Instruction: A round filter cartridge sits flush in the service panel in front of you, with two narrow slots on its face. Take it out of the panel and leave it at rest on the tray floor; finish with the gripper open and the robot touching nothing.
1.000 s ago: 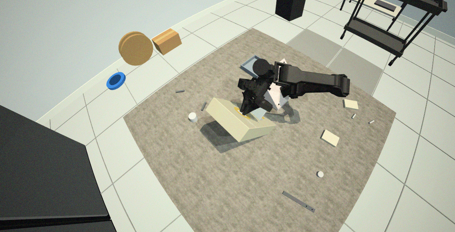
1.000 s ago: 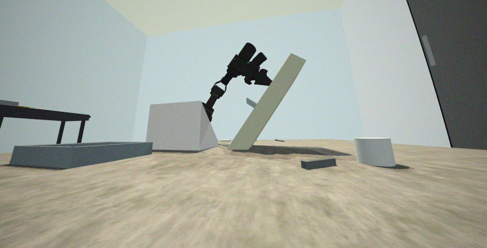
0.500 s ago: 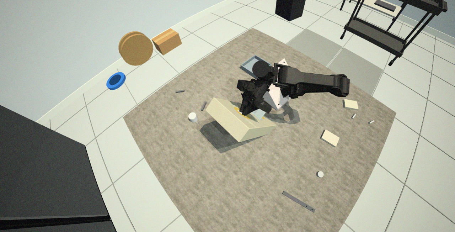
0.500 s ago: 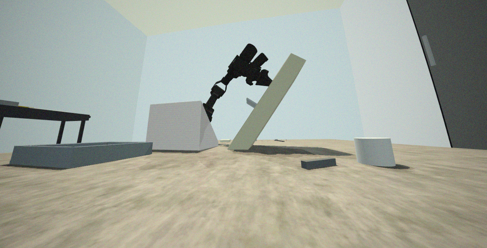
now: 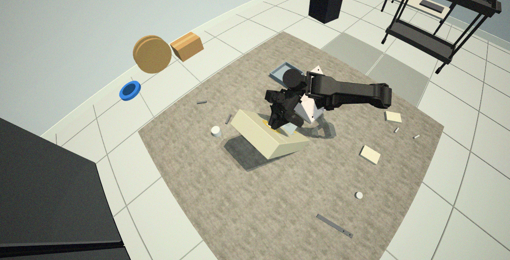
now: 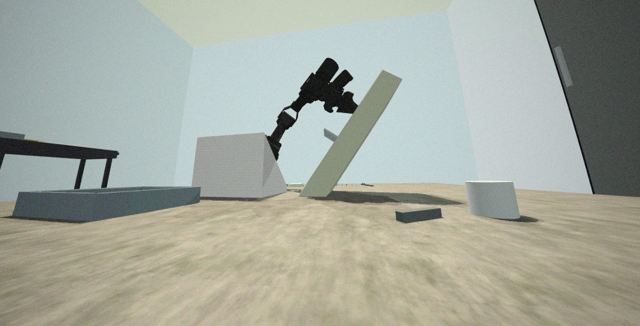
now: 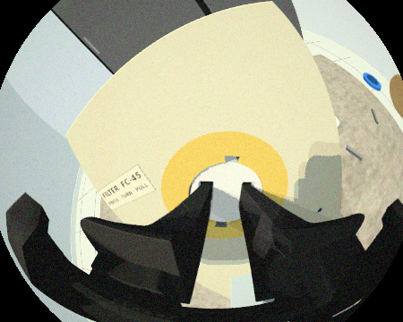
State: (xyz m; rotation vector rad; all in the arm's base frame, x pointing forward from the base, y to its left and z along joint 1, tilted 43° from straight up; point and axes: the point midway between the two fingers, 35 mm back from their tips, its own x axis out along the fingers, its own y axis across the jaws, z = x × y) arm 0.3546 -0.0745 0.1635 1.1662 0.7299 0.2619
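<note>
The white round filter cartridge lies 1 cm ahead of my gripper tip and 1 cm below it. The rest, counted from my gripper tip: grey-blue tray: 38 cm behind, 35 cm to the right, 24 cm below; then cream service panel: 4 cm behind, 1 cm to the right, 8 cm below.
</note>
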